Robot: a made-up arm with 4 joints. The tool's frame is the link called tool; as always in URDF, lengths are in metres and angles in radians. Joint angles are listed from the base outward. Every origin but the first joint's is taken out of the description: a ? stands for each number. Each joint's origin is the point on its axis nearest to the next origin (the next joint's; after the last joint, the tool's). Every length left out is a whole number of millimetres.
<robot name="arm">
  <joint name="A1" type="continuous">
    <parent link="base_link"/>
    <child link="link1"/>
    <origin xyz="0 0 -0.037" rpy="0 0 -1.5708"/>
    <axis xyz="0 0 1"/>
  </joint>
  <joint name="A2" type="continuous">
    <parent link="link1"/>
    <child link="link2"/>
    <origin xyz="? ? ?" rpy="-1.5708 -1.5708 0"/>
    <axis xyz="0 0 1"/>
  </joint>
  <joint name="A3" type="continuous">
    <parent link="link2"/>
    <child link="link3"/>
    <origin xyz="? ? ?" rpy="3.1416 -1.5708 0"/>
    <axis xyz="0 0 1"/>
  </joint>
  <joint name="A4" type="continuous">
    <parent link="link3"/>
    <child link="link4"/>
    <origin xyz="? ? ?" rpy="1.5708 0 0"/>
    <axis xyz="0 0 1"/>
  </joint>
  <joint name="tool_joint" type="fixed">
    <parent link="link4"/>
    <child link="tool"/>
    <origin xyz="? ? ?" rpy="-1.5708 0 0"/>
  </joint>
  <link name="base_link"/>
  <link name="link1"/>
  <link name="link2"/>
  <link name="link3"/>
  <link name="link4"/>
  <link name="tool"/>
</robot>
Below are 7 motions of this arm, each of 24 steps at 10 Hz.
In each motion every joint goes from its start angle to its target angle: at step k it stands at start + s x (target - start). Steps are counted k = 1, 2, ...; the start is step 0. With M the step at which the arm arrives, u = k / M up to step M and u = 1 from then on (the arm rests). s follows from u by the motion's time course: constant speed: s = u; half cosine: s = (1 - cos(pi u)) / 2; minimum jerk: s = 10 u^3 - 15 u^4 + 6 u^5.
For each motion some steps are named. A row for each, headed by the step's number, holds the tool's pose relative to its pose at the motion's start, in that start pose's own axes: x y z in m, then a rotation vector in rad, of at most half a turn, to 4 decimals.
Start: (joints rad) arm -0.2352 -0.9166 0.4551 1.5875
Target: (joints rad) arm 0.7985 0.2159 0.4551 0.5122
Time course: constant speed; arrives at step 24
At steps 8, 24:
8: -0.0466 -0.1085 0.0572 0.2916 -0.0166 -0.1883
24: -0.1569 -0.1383 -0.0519 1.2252 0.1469 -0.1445

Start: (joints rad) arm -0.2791 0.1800 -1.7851 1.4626
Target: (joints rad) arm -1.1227 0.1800 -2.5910 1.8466
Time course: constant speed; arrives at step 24
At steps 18, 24:
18: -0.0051 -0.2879 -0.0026 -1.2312 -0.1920 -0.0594
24: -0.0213 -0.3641 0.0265 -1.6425 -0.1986 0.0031

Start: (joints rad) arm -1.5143 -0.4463 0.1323 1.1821
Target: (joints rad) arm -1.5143 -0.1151 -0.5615 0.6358
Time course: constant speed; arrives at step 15
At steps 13, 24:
13: -0.1170 -0.3022 -0.1739 -0.3194 0.5047 -0.5889
24: -0.1580 -0.3465 -0.1923 -0.3446 0.5912 -0.6934

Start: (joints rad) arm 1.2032 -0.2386 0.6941 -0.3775
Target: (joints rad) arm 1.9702 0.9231 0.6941 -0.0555
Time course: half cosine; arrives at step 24
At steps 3, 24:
3: -0.0047 0.0035 0.0079 0.0176 -0.0454 0.0374
24: -0.0939 -0.0534 0.0956 0.8477 -0.7718 0.9816

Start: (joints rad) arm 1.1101 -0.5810 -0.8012 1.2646
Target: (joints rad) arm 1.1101 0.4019 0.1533 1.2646
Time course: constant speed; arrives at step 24
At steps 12, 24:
12: -0.1028 -0.0867 -0.1147 0.5723 0.2646 -0.2592
24: -0.2369 -0.1829 -0.1795 1.1245 0.3242 -0.6572

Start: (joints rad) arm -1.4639 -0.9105 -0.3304 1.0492
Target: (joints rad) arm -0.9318 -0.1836 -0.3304 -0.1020
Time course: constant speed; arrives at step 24
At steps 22, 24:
22: -0.1815 0.0475 -0.2650 0.8530 0.9490 0.0098
24: -0.2051 0.0781 -0.2713 0.9353 1.0332 0.0687

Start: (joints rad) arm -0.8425 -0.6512 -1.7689 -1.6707
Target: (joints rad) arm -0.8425 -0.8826 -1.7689 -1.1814
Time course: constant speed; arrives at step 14
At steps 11, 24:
11: -0.0890 0.0014 0.1138 0.0033 -0.5627 0.0361
24: -0.1269 0.0007 0.1372 0.0067 -0.7161 0.0459

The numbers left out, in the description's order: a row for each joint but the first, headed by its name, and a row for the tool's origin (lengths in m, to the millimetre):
A2: -0.033 0.006 0
A3: 0.22 0.222 0
A4: 0.072 0.13 0
tool: 0.302 -0.013 0

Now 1 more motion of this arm.
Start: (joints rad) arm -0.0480 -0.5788 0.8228 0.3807
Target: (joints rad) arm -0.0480 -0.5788 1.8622 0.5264
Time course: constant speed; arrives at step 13
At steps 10, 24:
10: -0.1838 0.2074 0.1072 0.3384 -0.1060 0.7249
24: -0.2609 0.2287 0.1479 0.4558 -0.1323 0.9351

